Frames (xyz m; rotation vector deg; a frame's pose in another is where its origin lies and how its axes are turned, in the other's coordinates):
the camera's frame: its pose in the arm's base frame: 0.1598 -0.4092 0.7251 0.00 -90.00 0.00
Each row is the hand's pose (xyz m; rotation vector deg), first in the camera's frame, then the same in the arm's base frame.
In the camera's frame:
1: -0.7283 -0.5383 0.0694 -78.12 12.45 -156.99
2: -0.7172 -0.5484 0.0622 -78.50 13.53 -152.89
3: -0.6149 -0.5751 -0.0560 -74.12 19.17 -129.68
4: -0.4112 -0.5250 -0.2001 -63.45 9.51 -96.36
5: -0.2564 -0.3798 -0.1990 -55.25 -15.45 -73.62
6: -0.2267 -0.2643 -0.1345 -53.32 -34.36 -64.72
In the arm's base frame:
1: 0.0904 -0.9475 -0.0032 54.46 4.14 -162.34
2: 0.0976 -0.9576 0.0079 51.50 1.44 -160.18
3: 0.2158 -0.9843 0.1102 39.03 -14.29 -143.17
4: 0.3599 -0.9342 0.3139 24.39 -46.81 -118.45
5: 0.3588 -0.7890 0.4687 14.67 -82.67 -102.93
6: 0.2943 -0.6735 0.4984 9.59 -104.27 -99.26

